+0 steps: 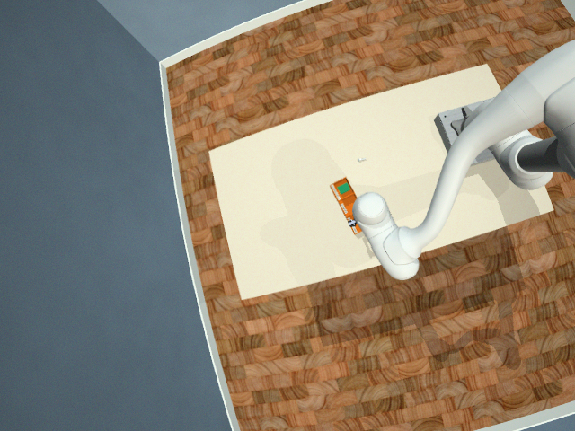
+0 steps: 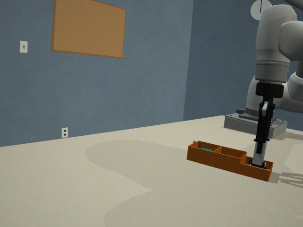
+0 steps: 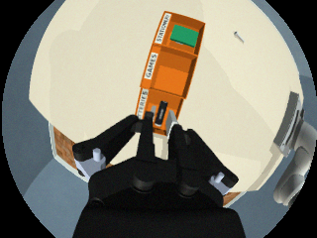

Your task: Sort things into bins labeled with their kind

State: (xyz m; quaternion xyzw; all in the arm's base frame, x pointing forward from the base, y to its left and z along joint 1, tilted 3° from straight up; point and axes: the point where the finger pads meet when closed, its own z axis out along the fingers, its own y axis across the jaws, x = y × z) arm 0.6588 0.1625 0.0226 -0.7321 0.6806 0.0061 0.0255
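The black piece is 3 cm below my hand. Round my hand: green flat thing 17 cm to the right, 4 cm below, 1 cm ahead; white thing 17 cm to the right, 5 cm below, 1 cm ahead; joined orange bins 8 cm to the right, 4 cm below, 1 cm ahead.
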